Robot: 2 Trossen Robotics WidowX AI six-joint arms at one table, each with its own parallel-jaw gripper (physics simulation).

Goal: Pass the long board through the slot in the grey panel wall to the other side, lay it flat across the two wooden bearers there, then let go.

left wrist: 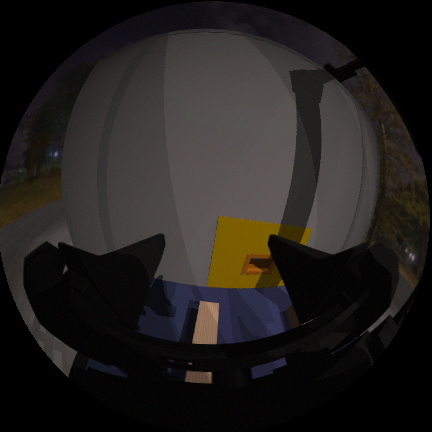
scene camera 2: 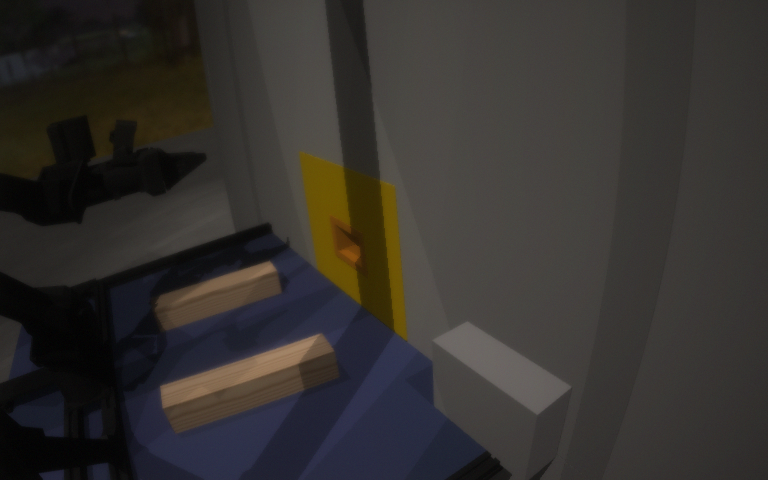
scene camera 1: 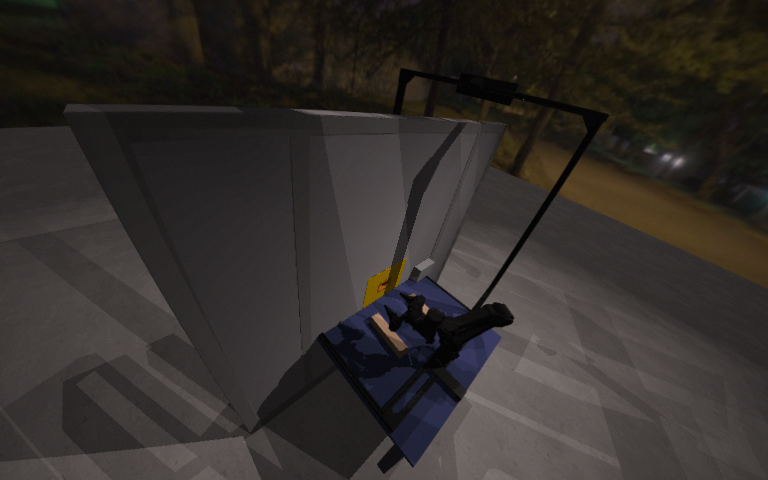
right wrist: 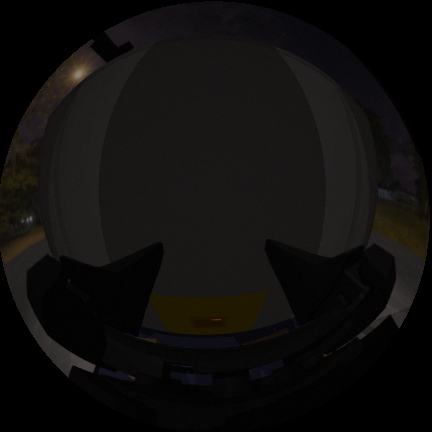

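Seen in the pictures: left gripper, fingertip midpoint: [left wrist: 217,240] [scene camera 2: 200,155] [scene camera 1: 392,299]; right gripper, fingertip midpoint: [right wrist: 214,246]; left arm's base at its link origin: [scene camera 2: 88,390] [scene camera 1: 443,356].
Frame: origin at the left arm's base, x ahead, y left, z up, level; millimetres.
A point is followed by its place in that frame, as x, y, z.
Observation:
My left gripper [scene camera 1: 394,301] {271, 137, 239} [scene camera 2: 195,157] {271, 137, 239} [left wrist: 217,240] {271, 137, 239} is open and empty, raised above the blue table, facing the grey panel wall [scene camera 1: 351,226] {433, 263, 545} [scene camera 2: 509,169] {432, -324, 263} [left wrist: 225,125] {433, 136, 395} [right wrist: 210,150] {482, 0, 475}. My right gripper [right wrist: 214,246] {566, 0, 378} is open and empty, facing the wall's other, darker side. The orange-rimmed slot [scene camera 2: 334,243] {430, 31, 71} [left wrist: 245,265] {431, 30, 79} sits in a yellow patch at the wall's foot. One wooden bearer [scene camera 1: 387,335] {231, 147, 24} [scene camera 2: 218,295] {239, 106, 14} lies on the table; a second bearer [scene camera 2: 249,382] {211, -140, 22} lies about parallel. Wood strips [right wrist: 267,337] {546, 155, 31} partly show in the right wrist view; I cannot tell whether the long board is among them.
A pale grey block [scene camera 1: 421,268] {397, -295, 78} [scene camera 2: 498,384] {386, -364, 81} stands against the wall beside the yellow patch [scene camera 1: 373,286] {431, 76, 126} [scene camera 2: 320,198] {431, 63, 138}. The blue table [scene camera 1: 441,416] {-131, 197, -19} [scene camera 2: 385,418] {327, -250, -19} has dark edge rails. A tall black frame [scene camera 1: 532,237] {15, -344, 554} rises over the wall. Shadows cross the wall and table.

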